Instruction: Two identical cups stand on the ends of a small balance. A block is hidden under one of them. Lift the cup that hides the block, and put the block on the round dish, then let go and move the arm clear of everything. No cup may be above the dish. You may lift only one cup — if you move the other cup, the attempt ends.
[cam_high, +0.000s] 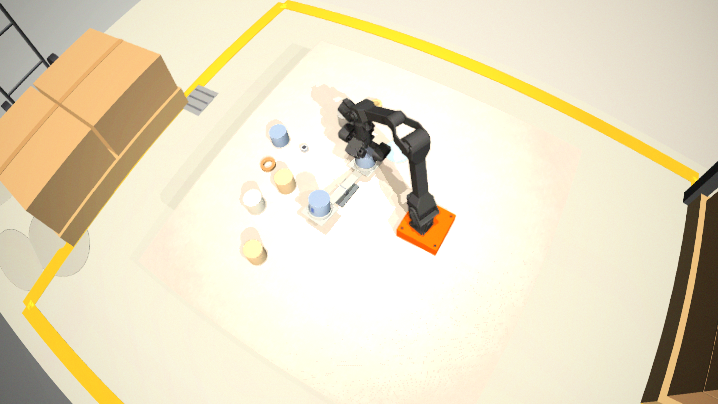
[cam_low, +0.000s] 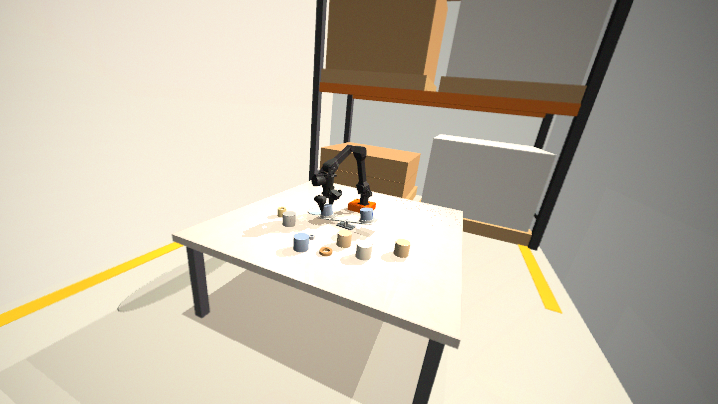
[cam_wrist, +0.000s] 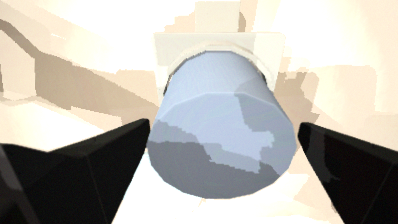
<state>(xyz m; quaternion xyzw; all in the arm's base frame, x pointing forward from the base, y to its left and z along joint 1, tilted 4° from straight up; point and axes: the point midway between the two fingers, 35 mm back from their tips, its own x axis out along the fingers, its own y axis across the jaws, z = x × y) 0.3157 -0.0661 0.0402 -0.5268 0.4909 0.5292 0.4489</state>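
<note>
Now: the pale grey block 3 cm below my gripper tip. From my gripper tip the other things lie so: pale blue round dish: 5 cm behind, 12 cm to the right, 6 cm below; then balance: 2 cm behind, 14 cm to the left, 3 cm below; then small nut: 23 cm ahead, 10 cm to the left, 6 cm below.
</note>
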